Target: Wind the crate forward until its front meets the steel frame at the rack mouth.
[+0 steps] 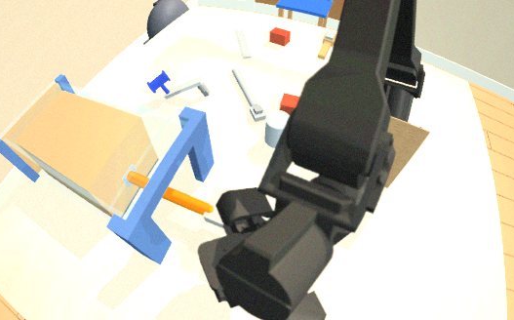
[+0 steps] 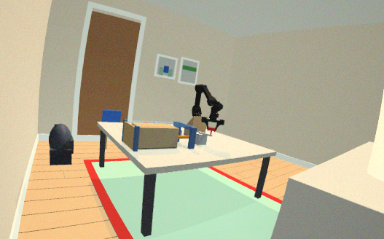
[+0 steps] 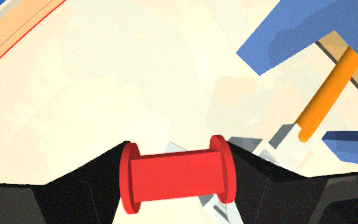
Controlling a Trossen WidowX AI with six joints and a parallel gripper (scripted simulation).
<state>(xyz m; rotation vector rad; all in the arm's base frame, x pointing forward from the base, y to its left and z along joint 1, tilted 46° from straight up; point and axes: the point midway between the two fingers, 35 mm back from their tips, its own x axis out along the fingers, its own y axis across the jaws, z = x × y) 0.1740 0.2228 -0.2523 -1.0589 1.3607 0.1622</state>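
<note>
The red spool-shaped grip lies 1 cm behind my gripper tip and 1 cm to the right of it. From my gripper tip the other things lie so: grey winch (12 cm to the right, 10 cm below); then winch handle (5 cm to the right, 3 cm below); then blue steel frame (17 cm ahead, 12 cm to the right, 3 cm below).
</note>
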